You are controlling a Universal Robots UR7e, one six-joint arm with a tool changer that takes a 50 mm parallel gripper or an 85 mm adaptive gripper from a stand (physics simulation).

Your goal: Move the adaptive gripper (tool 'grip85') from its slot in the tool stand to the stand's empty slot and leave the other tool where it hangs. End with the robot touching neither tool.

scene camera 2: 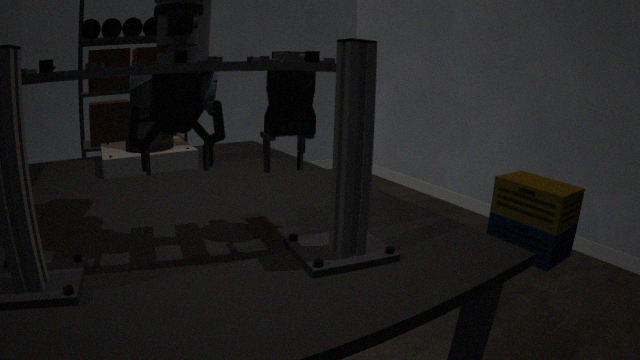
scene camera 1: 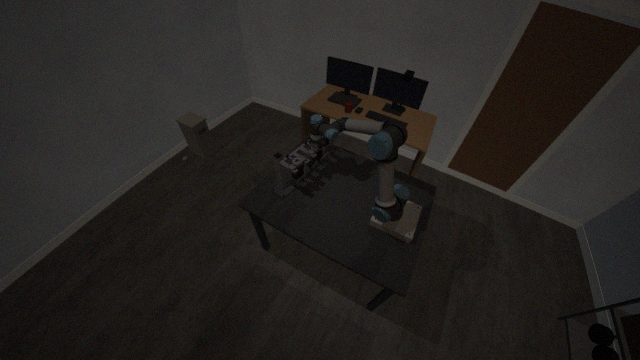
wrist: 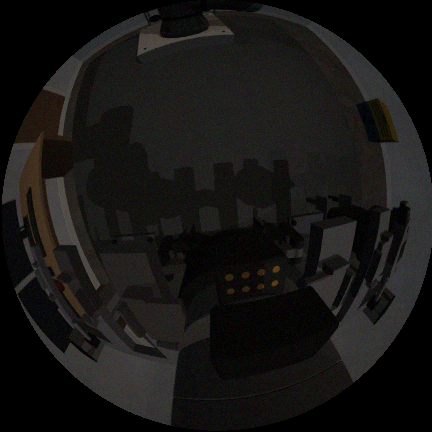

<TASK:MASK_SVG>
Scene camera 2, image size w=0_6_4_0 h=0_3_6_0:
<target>parallel gripper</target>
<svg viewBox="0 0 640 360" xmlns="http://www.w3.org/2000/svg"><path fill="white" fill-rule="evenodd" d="M316 71L267 71L269 105L264 115L264 131L260 132L260 136L263 137L265 173L270 172L270 141L275 141L276 136L297 136L297 151L299 151L297 152L297 169L303 170L305 138L314 139L314 134L316 134L316 115L312 106L315 93ZM269 59L269 61L305 62L305 60L299 58L305 52L276 51L272 52L272 59Z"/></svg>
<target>adaptive gripper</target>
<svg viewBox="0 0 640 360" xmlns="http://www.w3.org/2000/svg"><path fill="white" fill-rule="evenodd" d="M201 72L152 74L152 102L150 107L133 106L129 145L141 151L142 170L147 173L147 176L151 175L150 150L148 147L160 131L165 134L187 133L193 128L204 141L204 170L209 171L209 167L213 166L213 146L216 142L225 139L222 104L218 100L202 103ZM149 113L155 123L142 140L137 138L138 123ZM204 110L207 110L208 114L213 116L215 133L211 135L197 121ZM187 52L187 63L207 62L207 60L198 60L198 52ZM175 52L156 54L156 62L148 62L148 65L173 64Z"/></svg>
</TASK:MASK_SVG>
